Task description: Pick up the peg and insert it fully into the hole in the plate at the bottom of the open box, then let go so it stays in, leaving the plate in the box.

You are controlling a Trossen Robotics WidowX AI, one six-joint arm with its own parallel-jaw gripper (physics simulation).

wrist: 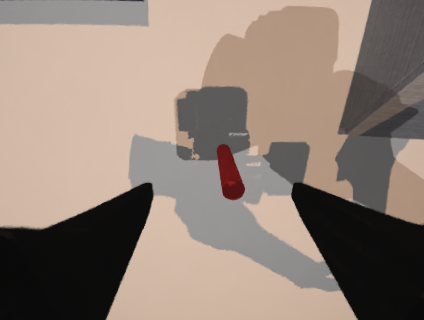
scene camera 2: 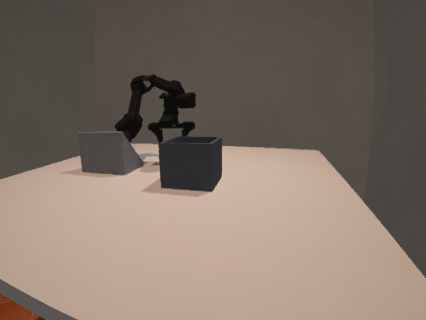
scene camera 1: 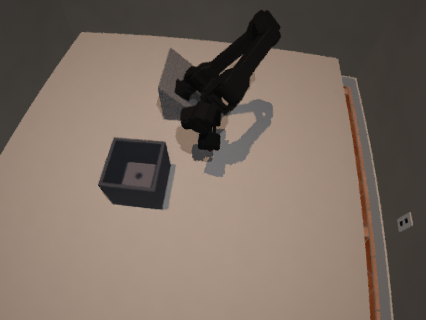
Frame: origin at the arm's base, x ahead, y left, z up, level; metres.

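Where they show: gripper, fingertip midpoint: (wrist: pixel 223 189); arm's base, link origin: (scene camera 2: pixel 119 145) (scene camera 1: pixel 182 90).
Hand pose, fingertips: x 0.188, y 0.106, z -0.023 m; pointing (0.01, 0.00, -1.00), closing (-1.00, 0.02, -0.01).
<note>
Each offset is from my fingertips to the centre of the thing. Level surfaces: height alone.
A red peg @(dx -0.006, dy -0.001, dz -0.037 m) (wrist: pixel 229 170) stands upright on the table; it is almost hidden behind the gripper in scene camera 1 and hidden in scene camera 2. My gripper (scene camera 1: pixel 209 142) (scene camera 2: pixel 173 136) (wrist: pixel 223 189) is open and empty, pointing down above the table. In the wrist view the peg's top appears between the two fingertips, slightly nearer the right one; its height relative to them is hard to tell. The dark open box @(dx +0.136, dy -0.214, dz -0.008 m) (scene camera 1: pixel 136 197) (scene camera 2: pixel 187 165) stands apart from the peg. A pale plate @(dx +0.136, dy -0.214, dz -0.043 m) (scene camera 1: pixel 130 173) with a dark round hole lies on its bottom.
A grey wedge-shaped block (scene camera 1: pixel 172 72) (scene camera 2: pixel 102 153) (wrist: pixel 387 42) stands beside the arm, at the upper right in the wrist view. The table @(dz -0.077 m) (scene camera 1: pixel 225 250) (scene camera 2: pixel 280 225) bears the box, the block and the peg. Shadows of the arm fall around the peg.
</note>
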